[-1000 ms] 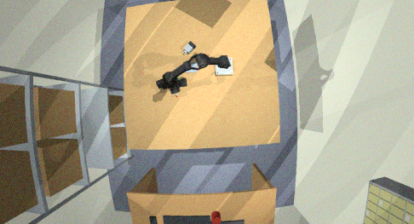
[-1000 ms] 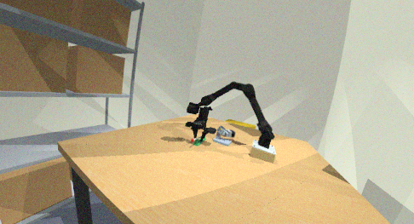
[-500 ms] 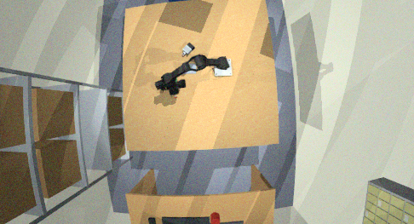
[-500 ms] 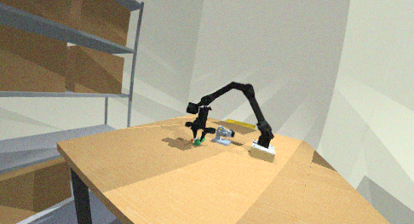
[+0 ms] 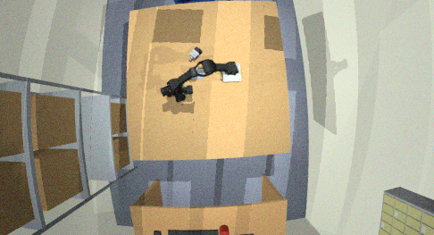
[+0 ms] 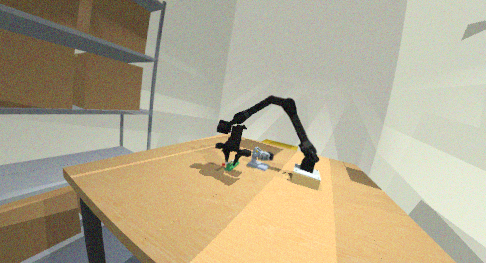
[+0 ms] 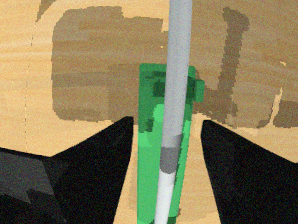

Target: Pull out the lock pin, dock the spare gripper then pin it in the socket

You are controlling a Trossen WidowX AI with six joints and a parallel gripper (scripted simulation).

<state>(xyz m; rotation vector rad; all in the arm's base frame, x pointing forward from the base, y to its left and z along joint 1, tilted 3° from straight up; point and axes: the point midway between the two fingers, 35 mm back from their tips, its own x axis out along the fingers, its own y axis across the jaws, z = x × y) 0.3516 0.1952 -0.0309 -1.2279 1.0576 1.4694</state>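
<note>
The green holder lies 40 mm to the right of my gripper tip and 10 mm ahead of it. Round my gripper tip: grey mount 160 mm to the right, 80 mm behind, 30 mm above; then spare gripper 310 mm to the right, 60 mm behind.
</note>
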